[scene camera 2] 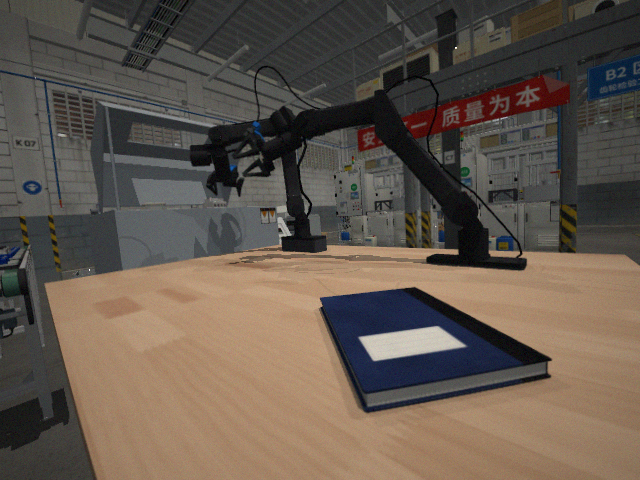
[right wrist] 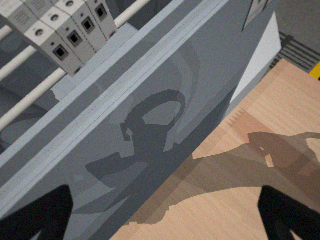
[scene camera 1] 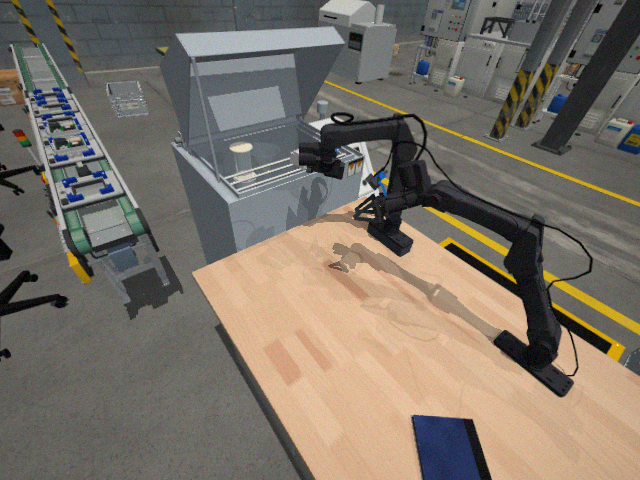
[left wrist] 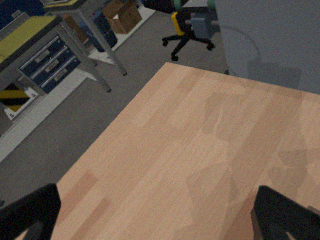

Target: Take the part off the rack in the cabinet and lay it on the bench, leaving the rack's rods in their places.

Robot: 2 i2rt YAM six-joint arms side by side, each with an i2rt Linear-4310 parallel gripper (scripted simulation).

Labels:
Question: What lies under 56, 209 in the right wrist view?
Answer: My right gripper.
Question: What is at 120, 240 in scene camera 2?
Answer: A grey cabinet.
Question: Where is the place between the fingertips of my left gripper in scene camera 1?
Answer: At 354, 214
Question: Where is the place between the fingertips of my left gripper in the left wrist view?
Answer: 157, 194

